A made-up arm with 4 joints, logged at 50 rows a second.
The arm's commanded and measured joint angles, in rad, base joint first. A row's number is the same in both.
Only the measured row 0 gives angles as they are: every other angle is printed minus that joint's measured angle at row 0.
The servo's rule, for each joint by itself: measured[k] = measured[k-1] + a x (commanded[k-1-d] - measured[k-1]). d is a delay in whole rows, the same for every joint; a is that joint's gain. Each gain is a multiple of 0.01, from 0.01 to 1. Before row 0 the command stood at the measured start. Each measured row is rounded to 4 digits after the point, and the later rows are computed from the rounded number. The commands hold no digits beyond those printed.
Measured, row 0:
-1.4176, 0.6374, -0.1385, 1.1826
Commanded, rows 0 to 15:
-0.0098, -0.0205, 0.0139, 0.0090
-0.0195, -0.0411, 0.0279, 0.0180
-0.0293, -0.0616, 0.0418, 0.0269
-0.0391, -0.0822, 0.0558, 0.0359
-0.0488, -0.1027, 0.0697, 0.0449
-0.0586, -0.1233, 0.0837, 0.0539
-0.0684, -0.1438, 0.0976, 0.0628
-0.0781, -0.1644, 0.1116, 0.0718
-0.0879, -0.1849, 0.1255, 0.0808
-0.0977, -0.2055, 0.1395, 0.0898
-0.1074, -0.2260, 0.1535, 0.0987
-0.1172, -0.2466, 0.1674, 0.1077
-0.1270, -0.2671, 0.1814, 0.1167
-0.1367, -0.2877, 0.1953, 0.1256
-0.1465, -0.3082, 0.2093, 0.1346
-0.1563, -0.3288, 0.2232, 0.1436
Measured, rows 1 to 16:
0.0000, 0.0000, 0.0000, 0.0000
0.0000, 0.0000, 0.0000, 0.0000
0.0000, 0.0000, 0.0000, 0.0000
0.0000, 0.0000, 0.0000, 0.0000
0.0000, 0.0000, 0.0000, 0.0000
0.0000, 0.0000, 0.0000, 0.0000
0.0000, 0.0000, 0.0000, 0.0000
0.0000, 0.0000, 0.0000, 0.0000
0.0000, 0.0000, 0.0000, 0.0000
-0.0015, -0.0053, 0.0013, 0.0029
-0.0042, -0.0146, 0.0037, 0.0077
-0.0080, -0.0268, 0.0071, 0.0138
-0.0127, -0.0412, 0.0115, 0.0209
-0.0181, -0.0572, 0.0167, 0.0286
-0.0242, -0.0744, 0.0227, 0.0367
-0.0308, -0.0924, 0.0294, 0.0451
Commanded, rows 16 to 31:
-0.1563, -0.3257, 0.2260, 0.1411
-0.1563, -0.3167, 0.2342, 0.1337
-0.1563, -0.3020, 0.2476, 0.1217
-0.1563, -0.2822, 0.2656, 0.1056
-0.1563, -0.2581, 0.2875, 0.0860
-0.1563, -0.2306, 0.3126, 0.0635
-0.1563, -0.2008, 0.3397, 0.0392
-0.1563, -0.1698, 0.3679, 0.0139
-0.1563, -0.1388, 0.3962, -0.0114
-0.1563, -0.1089, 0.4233, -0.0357
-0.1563, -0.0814, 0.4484, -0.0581
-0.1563, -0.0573, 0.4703, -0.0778
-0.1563, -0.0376, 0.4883, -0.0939
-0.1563, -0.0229, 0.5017, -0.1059
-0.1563, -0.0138, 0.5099, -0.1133
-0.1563, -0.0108, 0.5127, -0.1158
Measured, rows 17 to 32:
-0.0379, -0.1111, 0.0368, 0.0536
-0.0454, -0.1303, 0.0448, 0.0623
-0.0532, -0.1499, 0.0533, 0.0711
-0.0613, -0.1697, 0.0623, 0.0799
-0.0697, -0.1897, 0.0718, 0.0888
-0.0783, -0.2098, 0.0817, 0.0977
-0.0871, -0.2301, 0.0919, 0.1066
-0.0960, -0.2504, 0.1025, 0.1156
-0.1050, -0.2708, 0.1134, 0.1246
-0.1127, -0.2851, 0.1235, 0.1299
-0.1192, -0.2933, 0.1335, 0.1311
-0.1248, -0.2956, 0.1438, 0.1281
-0.1295, -0.2921, 0.1548, 0.1209
-0.1335, -0.2833, 0.1667, 0.1097
-0.1369, -0.2696, 0.1798, 0.0949
-0.1398, -0.2517, 0.1942, 0.0771

